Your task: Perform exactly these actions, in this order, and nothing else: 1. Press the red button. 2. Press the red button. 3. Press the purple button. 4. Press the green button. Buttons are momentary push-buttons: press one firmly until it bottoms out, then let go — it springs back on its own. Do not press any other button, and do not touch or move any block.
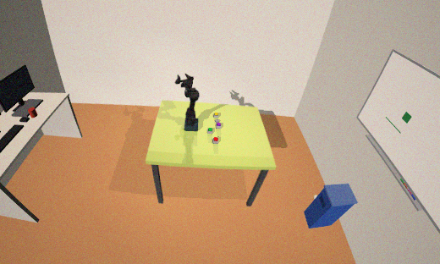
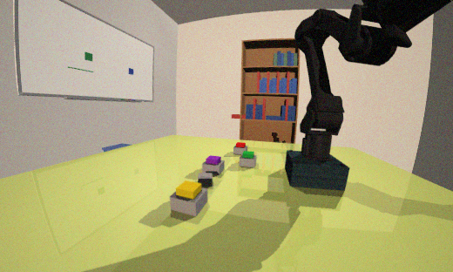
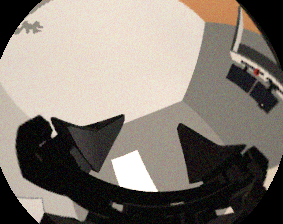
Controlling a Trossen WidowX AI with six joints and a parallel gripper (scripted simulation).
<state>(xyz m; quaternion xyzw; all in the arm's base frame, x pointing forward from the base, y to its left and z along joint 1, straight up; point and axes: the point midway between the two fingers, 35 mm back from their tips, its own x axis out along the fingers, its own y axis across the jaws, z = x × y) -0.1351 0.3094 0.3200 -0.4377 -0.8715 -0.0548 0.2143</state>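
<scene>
Now: the red button 490 mm to the right of my gripper tip, 400 mm ahead of it and 360 mm below it. Also, from my gripper tip: green button 360 mm to the right, 360 mm below, 340 mm ahead; then small dark block 410 mm ahead, 380 mm below, 200 mm to the right; then yellow button 390 mm ahead, 360 mm below, 110 mm to the right.
</scene>
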